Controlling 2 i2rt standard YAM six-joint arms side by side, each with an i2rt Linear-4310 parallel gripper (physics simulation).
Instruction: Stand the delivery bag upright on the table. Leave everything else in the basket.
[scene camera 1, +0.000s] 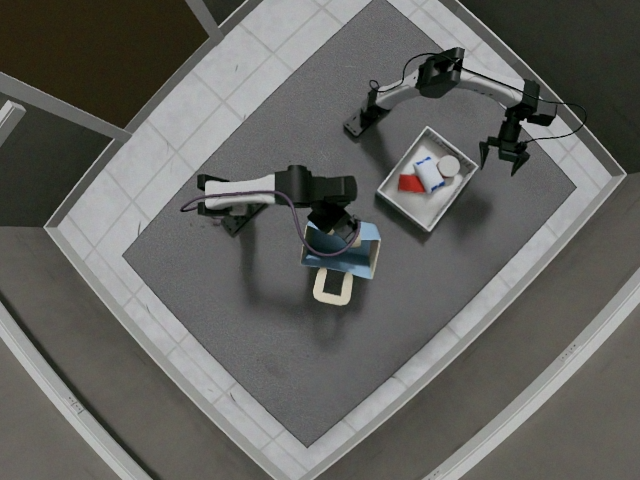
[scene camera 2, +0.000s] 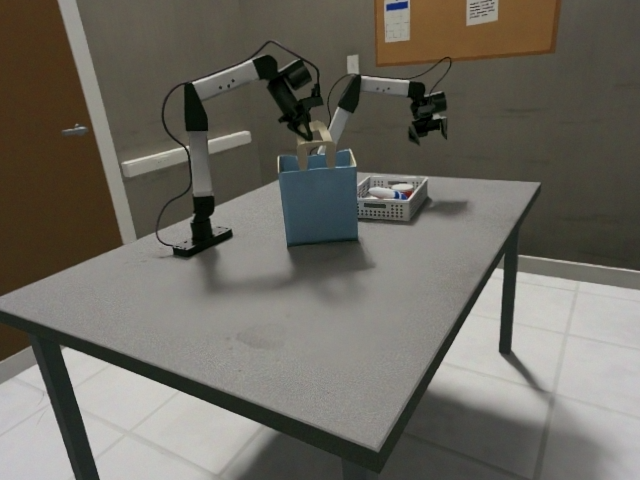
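The blue delivery bag (scene camera 1: 357, 264) (scene camera 2: 320, 206) stands upright on the table, its top open. Its front handle (scene camera 1: 332, 298) (scene camera 2: 301, 157) leans outward in scene camera 1, and its rear handle (scene camera 2: 324, 132) rises at the back. My right gripper (scene camera 1: 348, 228) (scene camera 2: 307, 135) is over the bag, its fingers together on the rear handle; the fingertips are partly hidden. My left gripper (scene camera 1: 498, 169) (scene camera 2: 431, 139) is open and empty, above and beyond the basket. The white basket (scene camera 1: 403, 212) (scene camera 2: 405, 212) holds a red item (scene camera 1: 409, 183), a white-and-blue packet (scene camera 1: 428, 174) and a round white-topped item (scene camera 1: 448, 165).
The basket is at the upper right of the bag in scene camera 1, close behind it in scene camera 2. The right arm's base (scene camera 2: 202, 241) is left of the bag. The left arm's base (scene camera 1: 356, 125) is above and left of the basket in scene camera 1.
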